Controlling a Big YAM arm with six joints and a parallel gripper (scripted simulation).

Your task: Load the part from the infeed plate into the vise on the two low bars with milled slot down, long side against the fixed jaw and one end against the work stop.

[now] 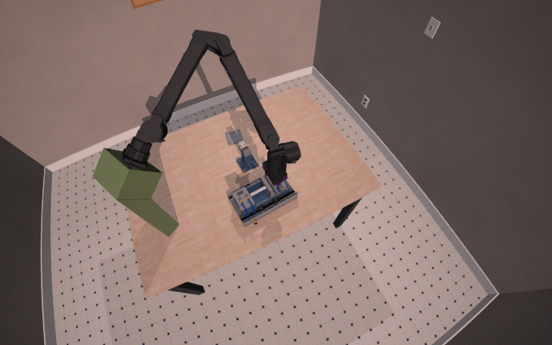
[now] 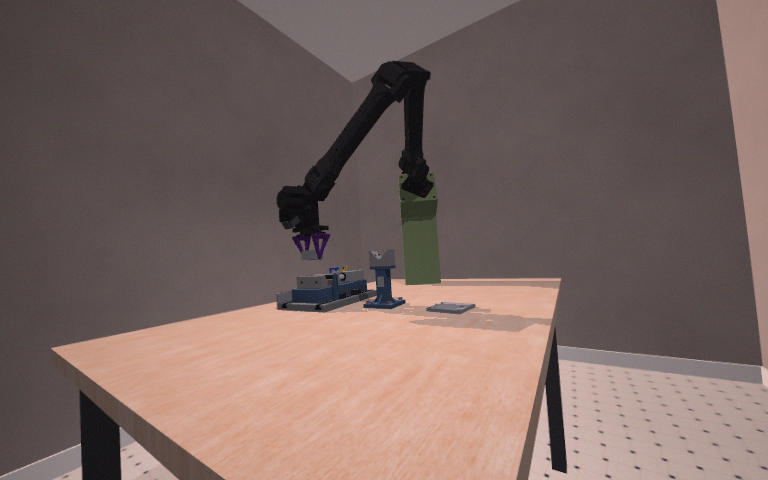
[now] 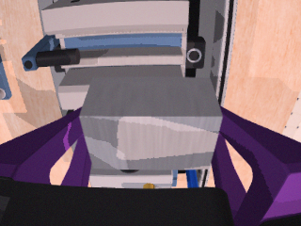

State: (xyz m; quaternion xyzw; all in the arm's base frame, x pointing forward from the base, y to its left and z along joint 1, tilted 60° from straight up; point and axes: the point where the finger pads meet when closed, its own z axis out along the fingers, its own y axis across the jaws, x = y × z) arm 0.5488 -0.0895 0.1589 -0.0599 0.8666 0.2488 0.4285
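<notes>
Right now my hand is 80 mm above the fixed jaw, 40 mm to the right of it and 20 mm short of it. Also, from my hand: work stop rod 70 mm to the left, 70 mm below, 30 mm behind; moving jaw 80 mm below, 40 mm behind, 10 mm to the left; part 10 mm below.
</notes>
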